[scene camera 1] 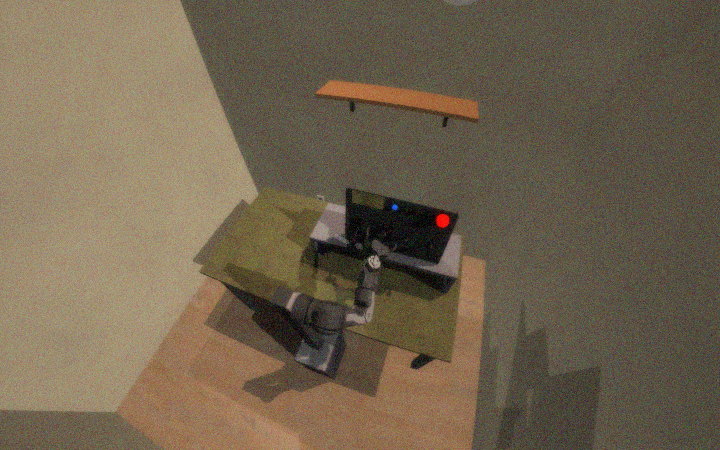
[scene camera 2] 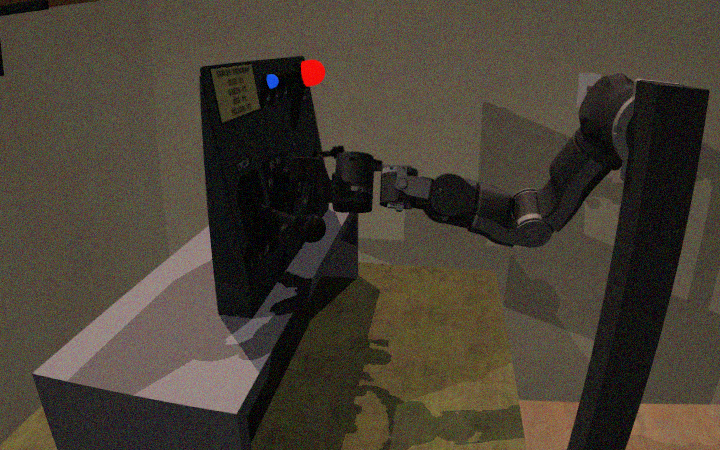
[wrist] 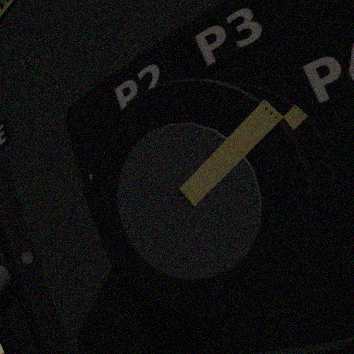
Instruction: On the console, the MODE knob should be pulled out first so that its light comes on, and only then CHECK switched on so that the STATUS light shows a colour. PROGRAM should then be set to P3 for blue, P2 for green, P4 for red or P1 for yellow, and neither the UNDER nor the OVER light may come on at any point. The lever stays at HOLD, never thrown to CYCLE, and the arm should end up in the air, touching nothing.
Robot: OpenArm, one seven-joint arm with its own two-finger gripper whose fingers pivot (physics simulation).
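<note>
The dark console (scene camera 1: 408, 228) (scene camera 2: 233, 143) stands upright. Its small blue light (scene camera 1: 394, 207) (scene camera 2: 272, 81) and larger red light (scene camera 1: 442, 220) (scene camera 2: 312, 72) are lit; their labels are unreadable. In the wrist view the PROGRAM knob (wrist: 190, 235) has a yellow pointer (wrist: 232, 152) slanting up right, between the P3 (wrist: 228, 37) and P4 (wrist: 322, 79) labels, with a small yellow mark beside P4. The lever's ball (scene camera 2: 313, 228) sticks out low on the front; its setting is unreadable. My gripper (scene camera 1: 375, 238) (scene camera 2: 300, 183) is open, before the console. MODE and CHECK cannot be made out.
A yellowed card (scene camera 2: 237, 92) is on the console's upper left. The console stands on a pale bench (scene camera 1: 326, 225) (scene camera 2: 122, 329), on an olive table top (scene camera 1: 249, 238) (scene camera 2: 440, 313). An orange shelf (scene camera 1: 398, 98) hangs on the wall above. The arm's dark column (scene camera 2: 637, 265) is at the right.
</note>
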